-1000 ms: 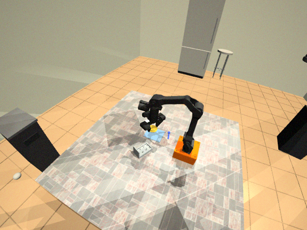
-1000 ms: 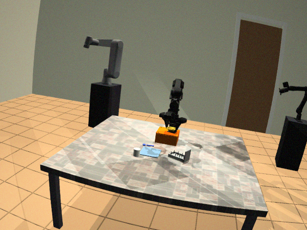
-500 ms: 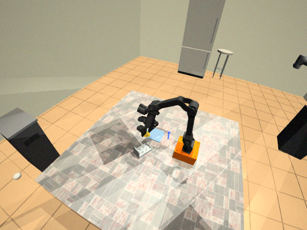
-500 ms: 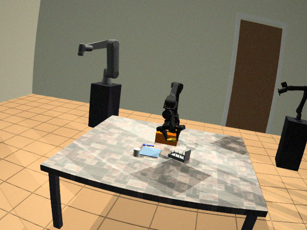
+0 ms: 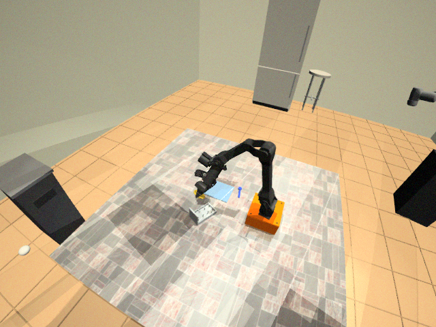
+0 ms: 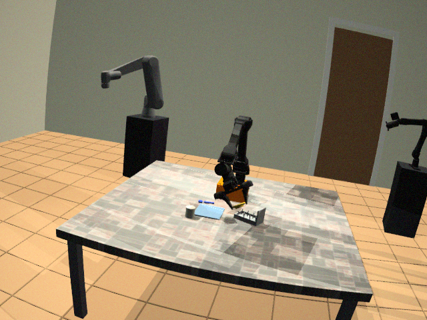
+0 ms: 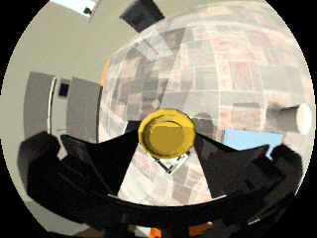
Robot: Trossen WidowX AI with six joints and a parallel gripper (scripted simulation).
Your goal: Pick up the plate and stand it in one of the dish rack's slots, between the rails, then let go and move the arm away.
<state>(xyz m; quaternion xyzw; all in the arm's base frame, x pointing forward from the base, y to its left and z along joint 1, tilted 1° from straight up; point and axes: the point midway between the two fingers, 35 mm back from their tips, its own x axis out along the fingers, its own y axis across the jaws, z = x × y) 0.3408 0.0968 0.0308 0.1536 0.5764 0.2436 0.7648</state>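
Right now the grey dish rack is 6 cm below my gripper tip, 6 cm behind it and 4 cm to the left of it. Round my gripper tip: yellow plate: 1 cm above; then light blue mat: 16 cm to the right, 8 cm below, 4 cm behind; then cup: 21 cm to the right, 8 cm ahead, 6 cm below.
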